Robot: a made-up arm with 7 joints.
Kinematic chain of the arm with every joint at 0, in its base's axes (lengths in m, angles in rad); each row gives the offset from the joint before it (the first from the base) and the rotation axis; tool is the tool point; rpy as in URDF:
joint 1: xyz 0 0 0.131 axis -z
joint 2: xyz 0 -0.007 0.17 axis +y
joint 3: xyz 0 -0.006 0.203 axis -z
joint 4: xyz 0 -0.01 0.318 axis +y
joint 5: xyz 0 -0.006 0.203 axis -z
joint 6: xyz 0 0 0.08 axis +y
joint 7: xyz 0 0 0.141 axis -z
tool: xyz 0 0 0 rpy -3.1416 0 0
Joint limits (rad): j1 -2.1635..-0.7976 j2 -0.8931..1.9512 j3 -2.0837..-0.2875 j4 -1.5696..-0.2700 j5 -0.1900..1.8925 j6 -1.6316..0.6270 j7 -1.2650..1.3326
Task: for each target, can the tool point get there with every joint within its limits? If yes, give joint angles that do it. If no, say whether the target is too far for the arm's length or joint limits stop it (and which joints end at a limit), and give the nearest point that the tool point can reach.
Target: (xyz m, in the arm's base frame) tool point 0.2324 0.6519 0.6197
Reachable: yes | joints -1.8837 1.0331 -1.5163 -1.3143 1.1315 0.1059 -0.0008
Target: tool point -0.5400 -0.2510 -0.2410
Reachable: no: joint limits stop it (at a limit: joint 1, joint 2, joint 3, joint 4) | nearest point -0.3645 -0.4411 0.2931 | short by 0.593 m
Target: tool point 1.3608 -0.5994 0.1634
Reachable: no: too far | nearest point 0.6204 -0.4214 0.4694 | short by 0.821 m
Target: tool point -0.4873 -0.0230 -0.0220
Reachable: no: joint limits stop it (at a limit: joint 1, joint 2, joint 3, joint 4) | nearest point -0.3579 -0.3874 0.3257 | short by 0.520 m
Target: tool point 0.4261 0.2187 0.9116
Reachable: yes | joints -0.9081 1.1023 -0.5051 -1.1656 0.6670 -0.2299 0.9932
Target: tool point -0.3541 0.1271 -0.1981
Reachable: no: joint limits stop it (at a limit: joint 1, joint 2, joint 3, joint 4, joint 5, joint 6) | nearest point 0.0288 0.3714 -0.0008 | short by 0.495 m
